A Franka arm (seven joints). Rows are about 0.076 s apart.
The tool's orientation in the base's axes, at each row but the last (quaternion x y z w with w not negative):
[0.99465, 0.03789, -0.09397, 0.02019]
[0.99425, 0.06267, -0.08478, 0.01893]
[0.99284, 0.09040, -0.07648, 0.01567]
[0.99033, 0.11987, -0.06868, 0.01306]
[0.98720, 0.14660, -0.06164, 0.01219]
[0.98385, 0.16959, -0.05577, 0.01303]
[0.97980, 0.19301, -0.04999, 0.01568]
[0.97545, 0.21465, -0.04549, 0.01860]
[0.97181, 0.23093, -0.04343, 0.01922]
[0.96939, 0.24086, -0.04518, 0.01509]
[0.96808, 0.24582, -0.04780, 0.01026]
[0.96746, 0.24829, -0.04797, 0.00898]
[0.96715, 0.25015, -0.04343, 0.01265]
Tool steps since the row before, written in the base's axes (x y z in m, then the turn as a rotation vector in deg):
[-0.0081, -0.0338, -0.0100, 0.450, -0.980, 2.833]
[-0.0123, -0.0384, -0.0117, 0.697, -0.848, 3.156]
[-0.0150, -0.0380, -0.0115, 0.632, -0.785, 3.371]
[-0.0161, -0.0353, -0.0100, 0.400, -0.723, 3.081]
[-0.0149, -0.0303, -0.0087, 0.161, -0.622, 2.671]
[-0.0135, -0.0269, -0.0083, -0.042, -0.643, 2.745]
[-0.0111, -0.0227, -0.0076, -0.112, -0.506, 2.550]
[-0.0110, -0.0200, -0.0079, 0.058, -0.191, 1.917]
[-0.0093, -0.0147, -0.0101, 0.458, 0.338, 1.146]
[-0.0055, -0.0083, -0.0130, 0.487, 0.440, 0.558]
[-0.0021, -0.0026, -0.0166, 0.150, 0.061, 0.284]
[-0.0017, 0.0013, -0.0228, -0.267, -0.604, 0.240]
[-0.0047, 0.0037, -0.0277, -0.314, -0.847, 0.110]
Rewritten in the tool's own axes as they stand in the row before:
[-0.0085, 0.0327, 0.0129, -0.163, 1.106, -2.818]
[-0.0147, 0.0362, 0.0154, 0.039, 1.015, -3.183]
[-0.0195, 0.0344, 0.0153, -0.046, 0.945, -3.389]
[-0.0224, 0.0303, 0.0135, -0.214, 0.827, -3.073]
[-0.0218, 0.0246, 0.0117, -0.361, 0.658, -2.643]
[-0.0206, 0.0208, 0.0109, -0.566, 0.610, -2.694]
[-0.0180, 0.0167, 0.0097, -0.559, 0.455, -2.500]
[-0.0175, 0.0134, 0.0099, -0.213, 0.230, -1.902]
[-0.0139, 0.0088, 0.0116, 0.452, -0.076, -1.195]
[-0.0075, 0.0047, 0.0138, 0.580, -0.156, -0.617]
[-0.0015, 0.0013, 0.0168, 0.132, 0.017, -0.298]
[0.0014, -0.0018, 0.0228, -0.546, 0.399, -0.190]
[0.0002, -0.0056, 0.0278, -0.692, 0.589, -0.046]

